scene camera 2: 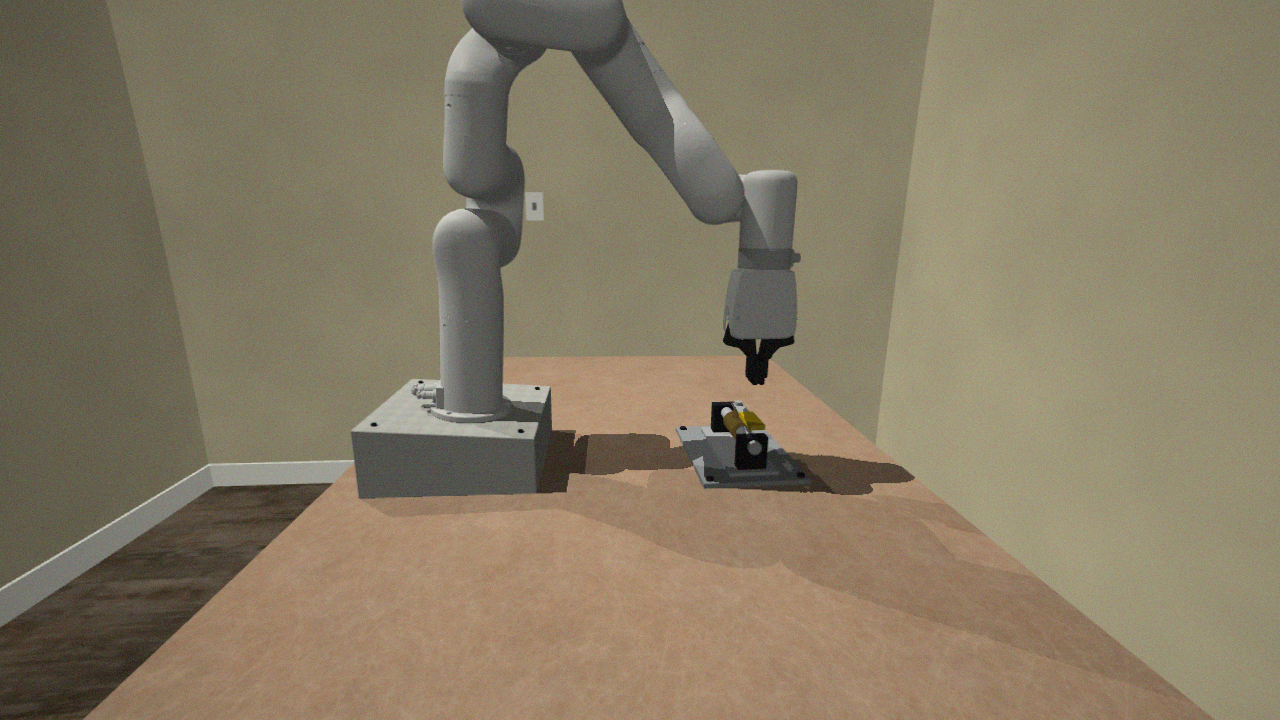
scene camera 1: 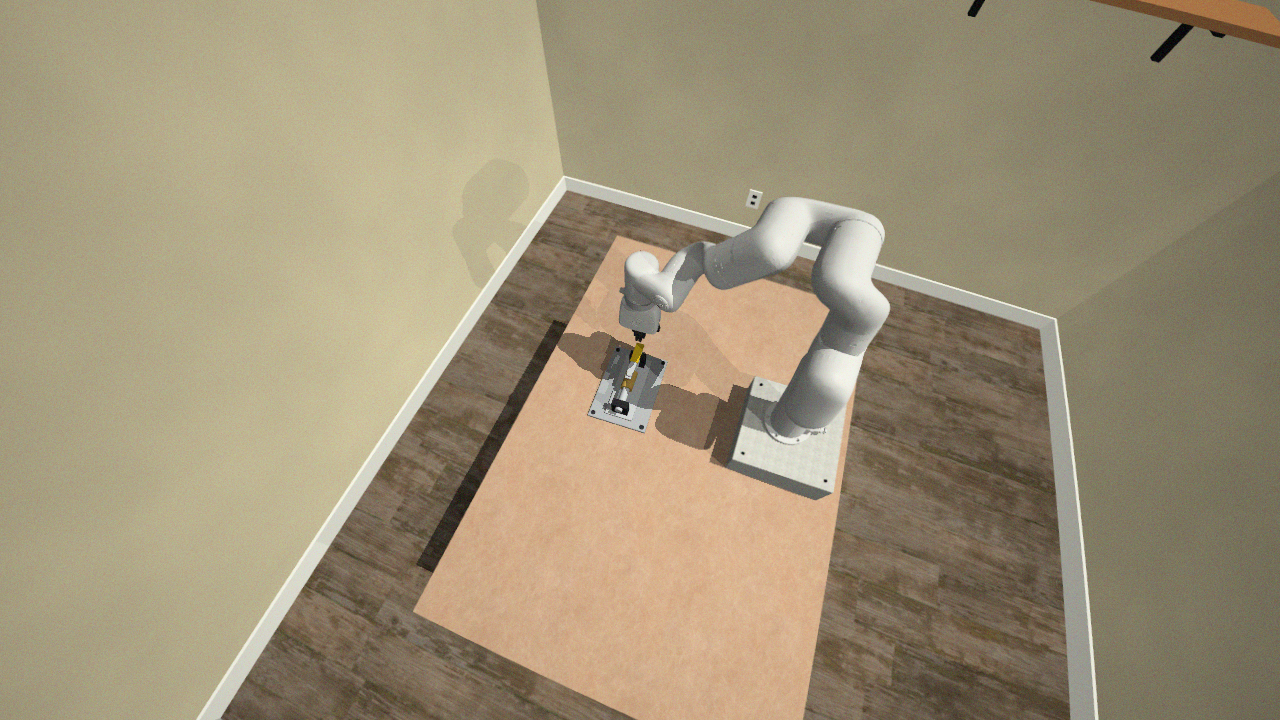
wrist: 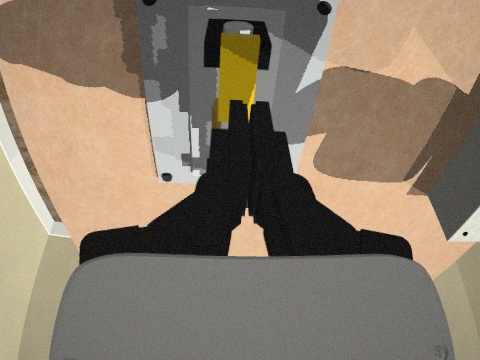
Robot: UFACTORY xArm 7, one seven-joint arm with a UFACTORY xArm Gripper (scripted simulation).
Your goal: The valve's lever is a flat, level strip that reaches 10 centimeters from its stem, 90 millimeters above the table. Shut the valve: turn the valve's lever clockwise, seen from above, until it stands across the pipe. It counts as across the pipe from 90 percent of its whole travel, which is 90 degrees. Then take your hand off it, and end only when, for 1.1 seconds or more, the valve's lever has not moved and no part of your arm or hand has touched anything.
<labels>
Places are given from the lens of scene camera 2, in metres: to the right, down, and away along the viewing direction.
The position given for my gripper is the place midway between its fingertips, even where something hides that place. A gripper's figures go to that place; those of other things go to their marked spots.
my gripper point(scene camera 2: 755, 382): 0.18, 0.04, 0.84
valve point(scene camera 2: 749, 458): 0.17, 0.16, 0.87
</labels>
